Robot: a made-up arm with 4 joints.
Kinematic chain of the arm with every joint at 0, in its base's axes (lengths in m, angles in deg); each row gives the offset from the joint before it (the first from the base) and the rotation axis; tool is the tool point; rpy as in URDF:
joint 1: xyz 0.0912 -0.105 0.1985 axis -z
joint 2: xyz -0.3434 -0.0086 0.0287 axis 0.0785 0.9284 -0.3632
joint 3: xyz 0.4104 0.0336 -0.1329 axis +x
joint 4: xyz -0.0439 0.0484 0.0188 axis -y
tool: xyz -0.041 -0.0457 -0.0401 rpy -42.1 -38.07 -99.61
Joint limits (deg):
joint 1: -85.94..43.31
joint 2: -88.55..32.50
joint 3: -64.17..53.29
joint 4: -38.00..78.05
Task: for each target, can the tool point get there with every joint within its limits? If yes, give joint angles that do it. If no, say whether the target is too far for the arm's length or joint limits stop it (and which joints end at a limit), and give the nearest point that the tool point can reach.
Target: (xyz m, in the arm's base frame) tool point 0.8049 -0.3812 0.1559
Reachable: no: joint limits stop it (at a limit: joint 1, joint 4) | nearest point 0.2078 -0.0911 0.2066 | short by 0.666 m
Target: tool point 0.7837 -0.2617 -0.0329
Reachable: no: joint limits stop it (at a limit: joint 1, joint 4) | nearest point 0.1920 -0.1008 0.1447 | short by 0.638 m
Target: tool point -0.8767 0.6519 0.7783
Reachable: no: too far | nearest point -0.1653 0.0956 0.5380 | short by 0.934 m
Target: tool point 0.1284 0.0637 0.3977
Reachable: yes | joints 15.73 -55.68 12.93 56.77
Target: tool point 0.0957 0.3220 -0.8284
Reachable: no: too far | nearest point 0.0086 -0.0485 -0.1080 | short by 0.815 m
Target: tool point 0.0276 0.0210 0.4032
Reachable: yes | joints -21.28 -56.58 -37.18 45.89
